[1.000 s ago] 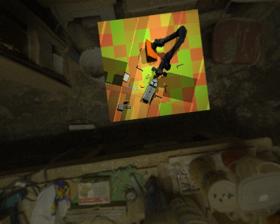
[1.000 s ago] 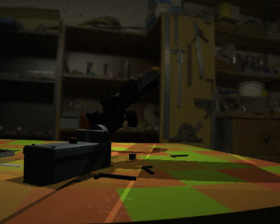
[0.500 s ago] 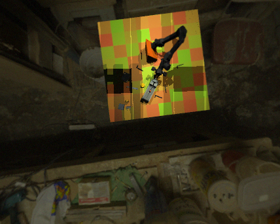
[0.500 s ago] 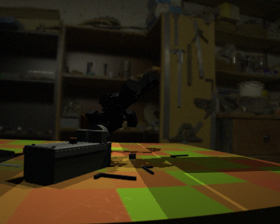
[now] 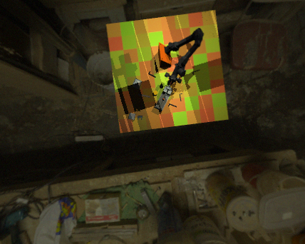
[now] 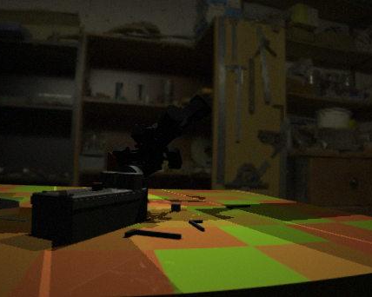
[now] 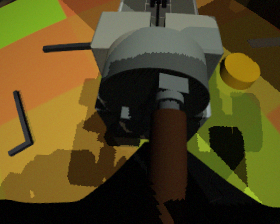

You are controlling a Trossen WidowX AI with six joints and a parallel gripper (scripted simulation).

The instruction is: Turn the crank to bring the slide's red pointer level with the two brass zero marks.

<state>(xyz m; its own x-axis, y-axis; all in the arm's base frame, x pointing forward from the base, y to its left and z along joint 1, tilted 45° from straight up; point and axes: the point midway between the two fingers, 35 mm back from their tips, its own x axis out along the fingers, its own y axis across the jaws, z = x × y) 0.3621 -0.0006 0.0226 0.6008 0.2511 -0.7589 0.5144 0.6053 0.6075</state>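
Right now my gripper tip is 1 cm past the brown crank handle, 1 cm to the right of it and 3 cm below it. Round my gripper tip: yellow disc: 5 cm ahead, 16 cm to the right, 8 cm below; red pointer: 15 cm ahead, 9 cm to the right, 1 cm below; small cube: 9 cm behind, 12 cm to the left, 8 cm below.
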